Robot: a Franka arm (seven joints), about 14 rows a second.
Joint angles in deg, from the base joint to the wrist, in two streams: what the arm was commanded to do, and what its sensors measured. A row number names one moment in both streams.
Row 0, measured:
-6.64 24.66 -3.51 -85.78 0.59 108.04 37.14
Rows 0 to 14, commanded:
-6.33 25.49 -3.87 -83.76 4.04 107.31 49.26
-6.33 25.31 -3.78 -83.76 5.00 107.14 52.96
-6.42 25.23 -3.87 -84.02 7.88 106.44 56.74
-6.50 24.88 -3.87 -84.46 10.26 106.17 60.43
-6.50 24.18 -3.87 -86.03 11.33 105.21 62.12
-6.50 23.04 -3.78 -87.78 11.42 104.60 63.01
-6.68 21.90 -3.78 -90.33 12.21 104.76 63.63
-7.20 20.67 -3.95 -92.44 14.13 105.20 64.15
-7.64 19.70 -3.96 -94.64 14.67 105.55 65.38
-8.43 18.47 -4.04 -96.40 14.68 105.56 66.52
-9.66 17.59 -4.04 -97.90 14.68 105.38 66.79
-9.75 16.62 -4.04 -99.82 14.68 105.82 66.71
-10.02 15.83 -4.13 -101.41 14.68 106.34 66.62
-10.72 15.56 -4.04 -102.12 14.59 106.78 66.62
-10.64 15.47 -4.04 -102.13 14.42 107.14 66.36
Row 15, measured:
-10.10 18.59 -4.61 -98.23 13.58 105.27 65.68
